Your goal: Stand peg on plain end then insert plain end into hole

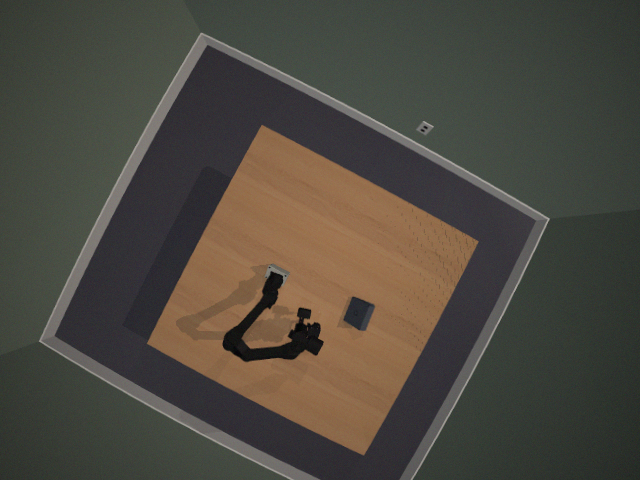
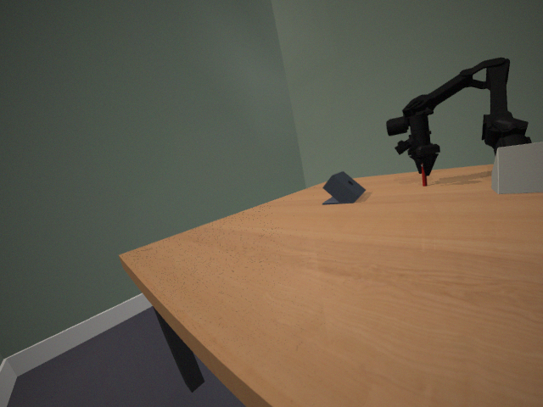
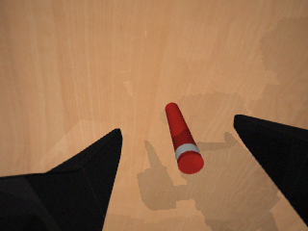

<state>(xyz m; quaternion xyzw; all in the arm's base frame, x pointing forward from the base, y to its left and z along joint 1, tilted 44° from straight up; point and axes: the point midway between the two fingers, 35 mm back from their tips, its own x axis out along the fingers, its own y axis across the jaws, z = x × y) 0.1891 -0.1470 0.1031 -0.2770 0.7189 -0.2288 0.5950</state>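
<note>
Now: gripper tip 2 cm below the red peg. The rest, counted from my gripper tip: dark sloped panel (25 cm ahead, 14 cm to the left).
</note>
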